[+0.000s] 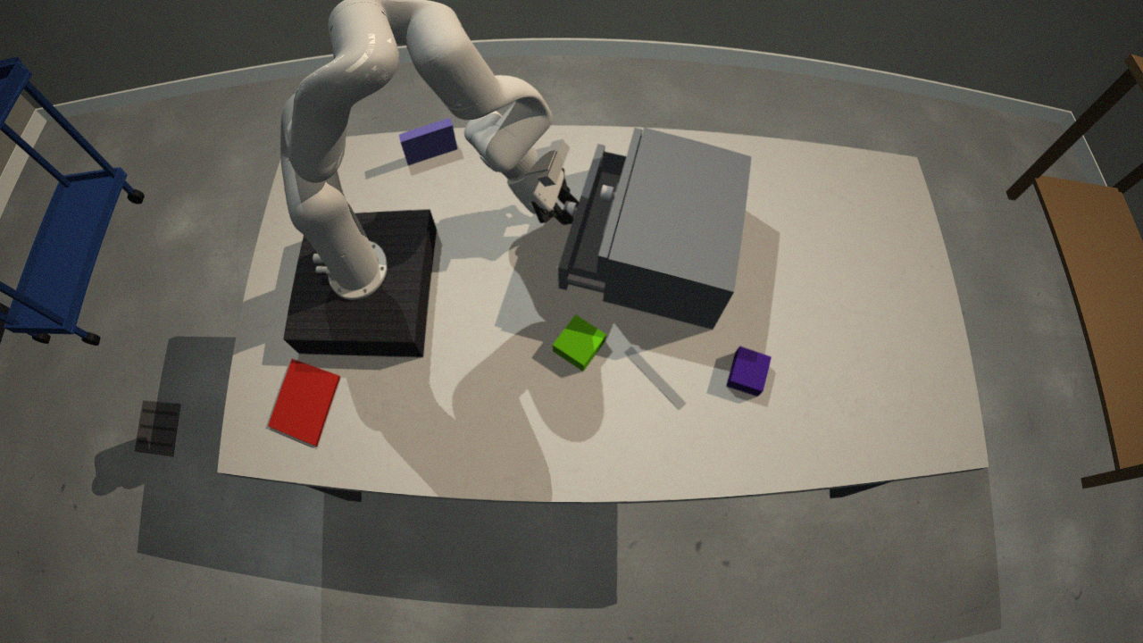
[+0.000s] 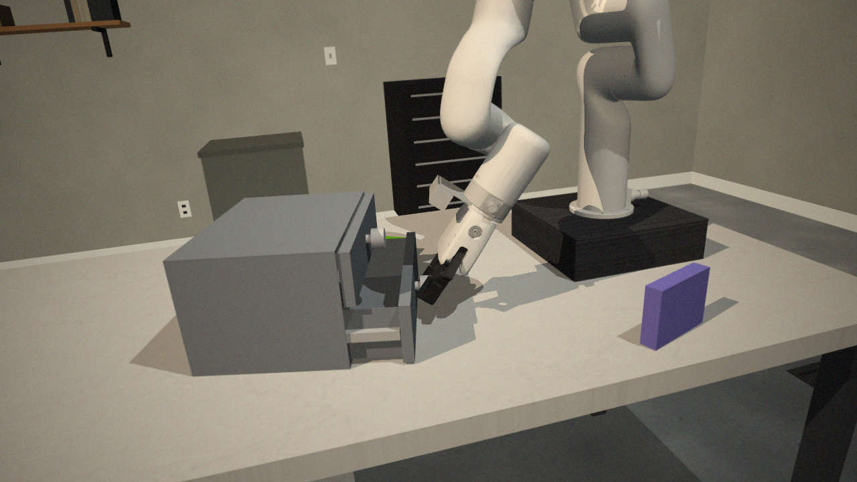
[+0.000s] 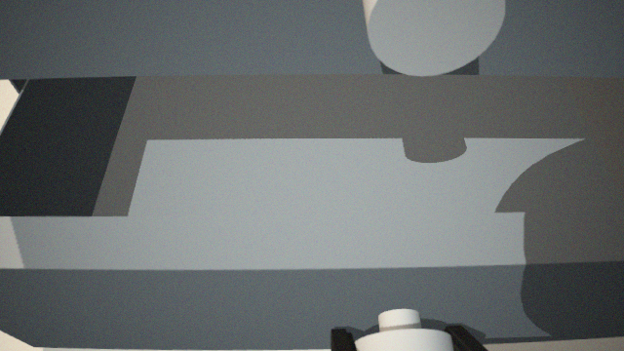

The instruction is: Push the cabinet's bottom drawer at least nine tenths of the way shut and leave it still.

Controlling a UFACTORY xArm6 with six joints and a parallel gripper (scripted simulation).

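Right now the drawer is 13 cm ahead of my hand, 3 cm to the right of it and 2 cm below it. Round my hand: grey cabinet (18 cm ahead, 4 cm to the right, 2 cm above); green block (27 cm to the right, 4 cm ahead, 3 cm below); purple block (32 cm behind, 18 cm to the left).
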